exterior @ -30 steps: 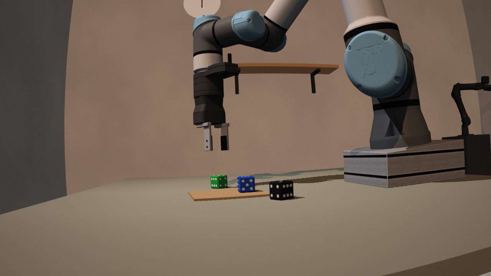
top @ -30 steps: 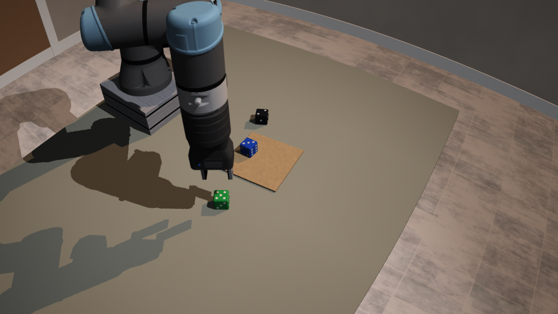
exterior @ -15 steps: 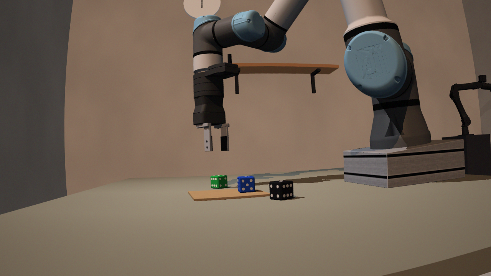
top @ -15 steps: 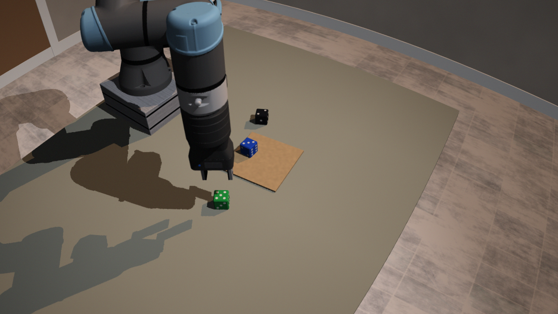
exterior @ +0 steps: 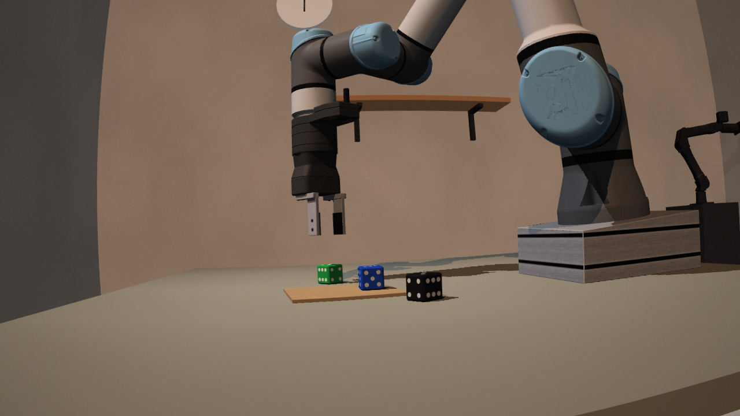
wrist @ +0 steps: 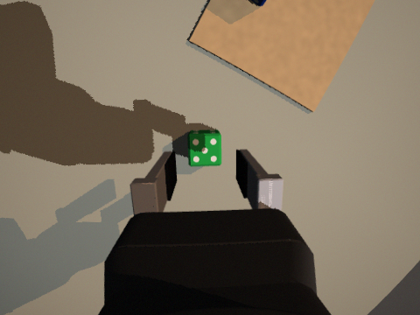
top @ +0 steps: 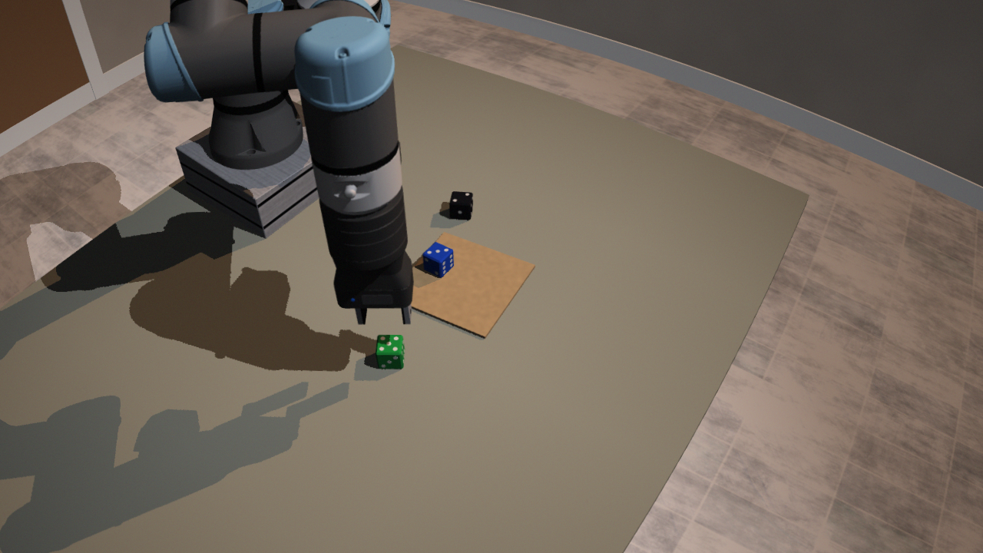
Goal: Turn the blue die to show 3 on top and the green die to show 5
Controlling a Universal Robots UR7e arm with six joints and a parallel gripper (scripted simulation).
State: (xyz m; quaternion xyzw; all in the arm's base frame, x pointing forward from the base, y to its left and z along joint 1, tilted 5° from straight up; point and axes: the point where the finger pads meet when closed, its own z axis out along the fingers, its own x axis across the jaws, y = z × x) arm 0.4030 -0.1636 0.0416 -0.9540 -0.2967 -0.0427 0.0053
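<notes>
The green die lies 8 cm below my hand. Round my hand: brown mat (15 cm to the left, 9 cm below); black die (26 cm to the left, 9 cm behind, 8 cm below); blue die (15 cm to the left, 8 cm below, 4 cm behind).
</notes>
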